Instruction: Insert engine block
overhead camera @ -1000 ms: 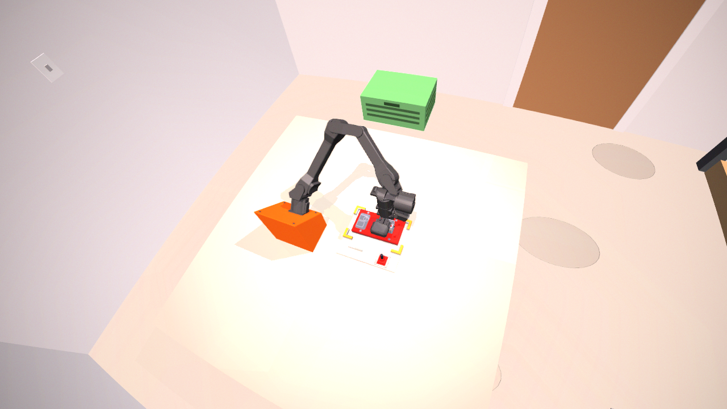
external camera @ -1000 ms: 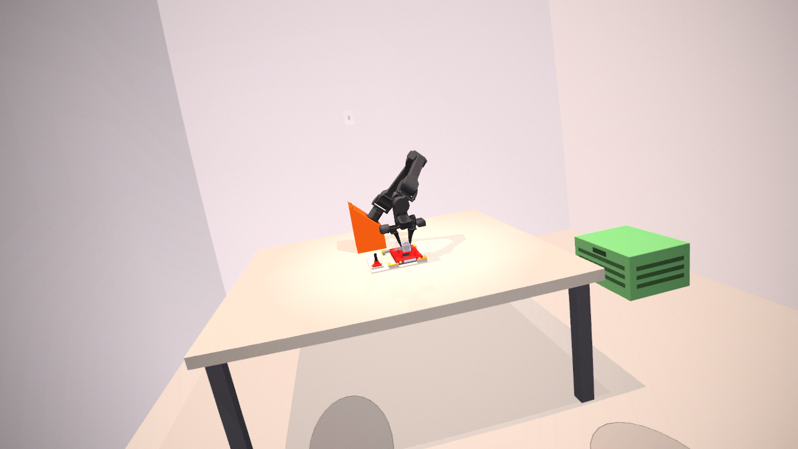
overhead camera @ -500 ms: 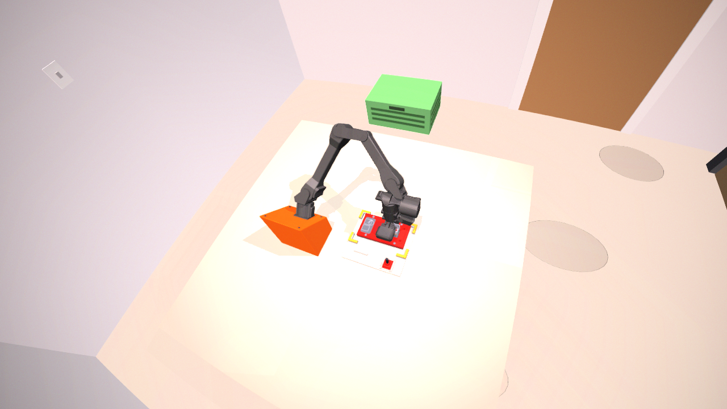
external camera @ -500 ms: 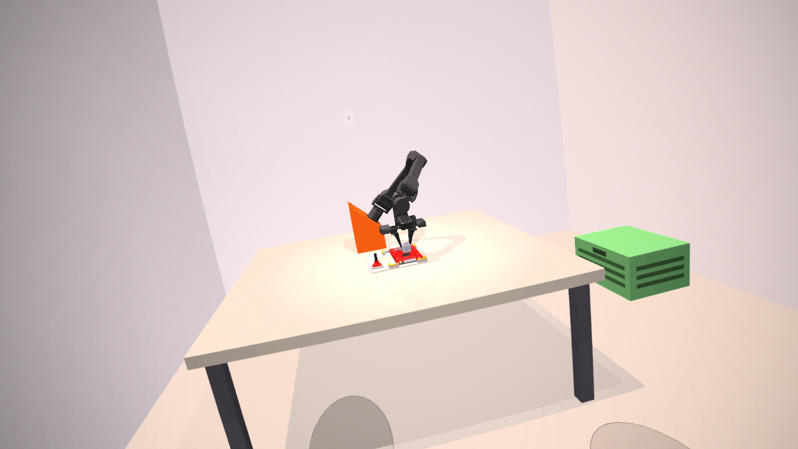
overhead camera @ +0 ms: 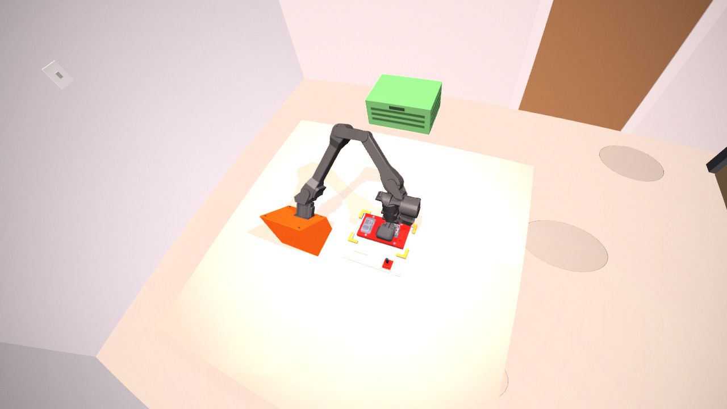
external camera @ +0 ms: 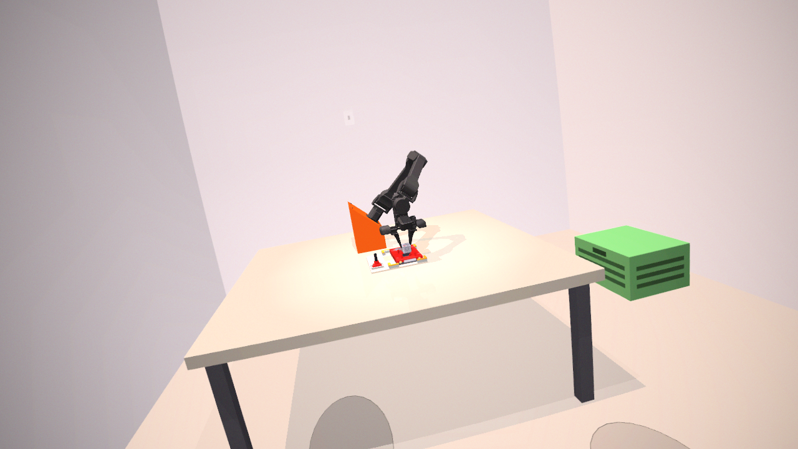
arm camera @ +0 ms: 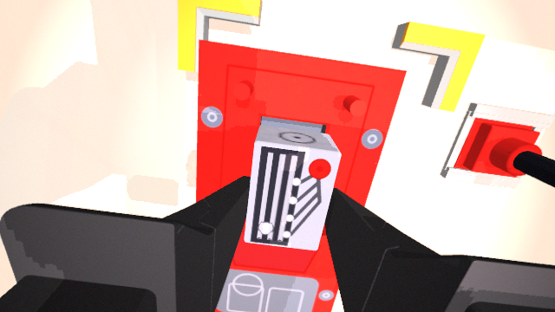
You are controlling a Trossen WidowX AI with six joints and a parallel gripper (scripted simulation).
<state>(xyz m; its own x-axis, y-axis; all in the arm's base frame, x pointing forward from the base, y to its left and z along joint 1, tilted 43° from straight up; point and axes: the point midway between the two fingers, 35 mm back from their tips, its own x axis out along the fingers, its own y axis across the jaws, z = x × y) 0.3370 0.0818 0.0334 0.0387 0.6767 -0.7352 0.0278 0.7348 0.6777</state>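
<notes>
My gripper tip is now 1 cm above the engine block.
</notes>
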